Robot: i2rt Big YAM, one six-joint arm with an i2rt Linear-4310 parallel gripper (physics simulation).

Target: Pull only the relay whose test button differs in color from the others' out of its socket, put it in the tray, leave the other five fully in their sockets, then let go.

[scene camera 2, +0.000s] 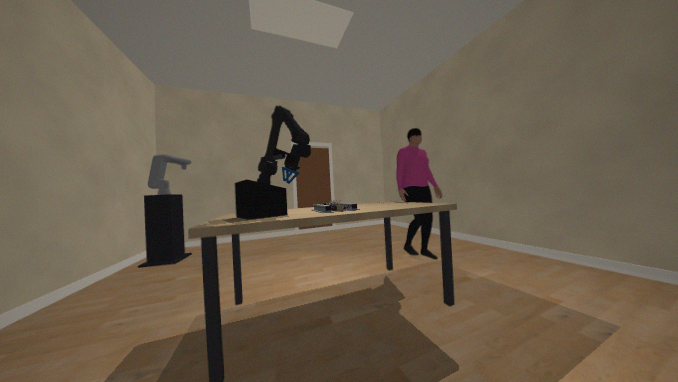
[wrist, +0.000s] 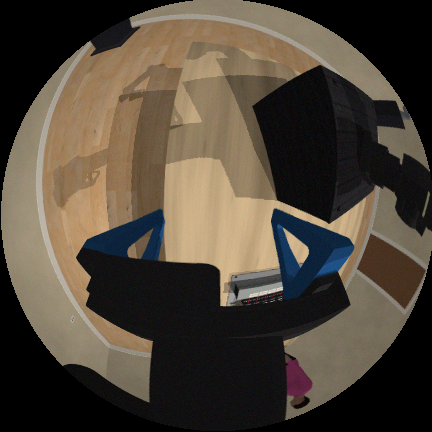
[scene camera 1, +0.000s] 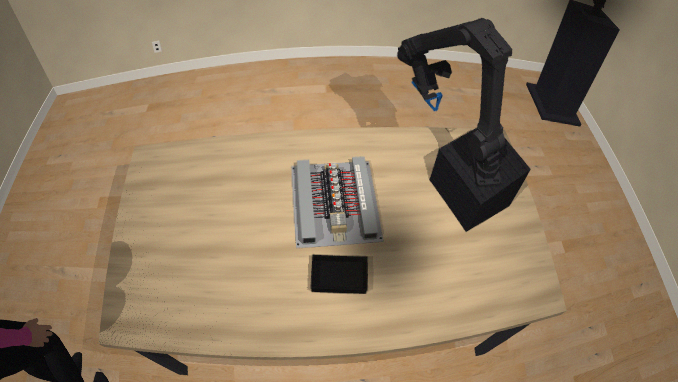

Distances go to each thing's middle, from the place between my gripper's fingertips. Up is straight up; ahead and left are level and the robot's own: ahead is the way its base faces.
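The grey panel [scene camera 1: 354,235] is what I measure my gripper from. My gripper is 30 cm to the right of the panel and 32 cm short of it, and it is 19 cm above it.
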